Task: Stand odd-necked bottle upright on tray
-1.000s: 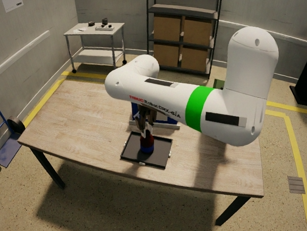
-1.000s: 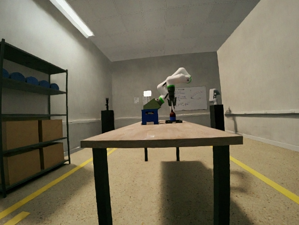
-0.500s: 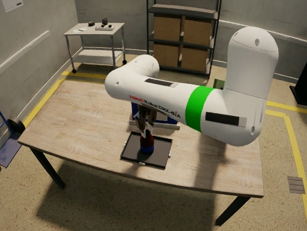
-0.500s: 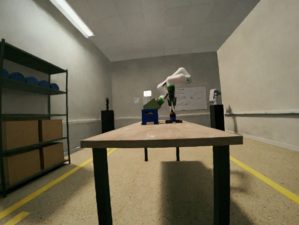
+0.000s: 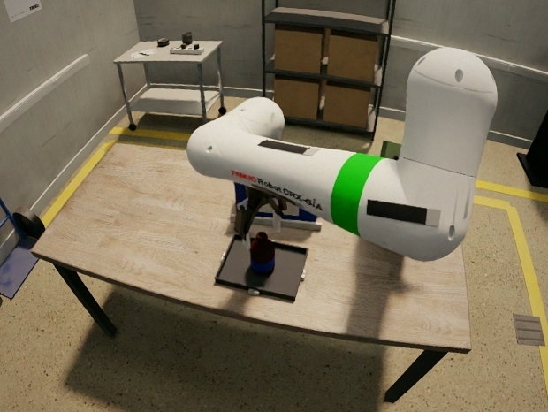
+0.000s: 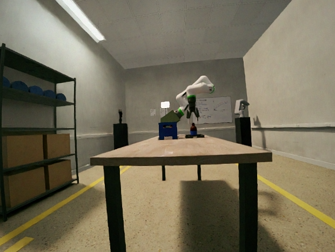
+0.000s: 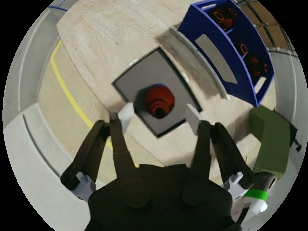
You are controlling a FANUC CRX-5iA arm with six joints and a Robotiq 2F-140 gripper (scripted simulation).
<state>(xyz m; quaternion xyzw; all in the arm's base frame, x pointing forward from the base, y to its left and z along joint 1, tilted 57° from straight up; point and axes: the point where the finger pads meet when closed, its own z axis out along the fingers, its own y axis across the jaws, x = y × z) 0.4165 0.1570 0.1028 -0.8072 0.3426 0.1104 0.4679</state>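
Right now my hand is 9 cm above the bottle. The rest, counted from my hand: dark tray: 16 cm below; blue crate: 28 cm to the right, 9 cm below.
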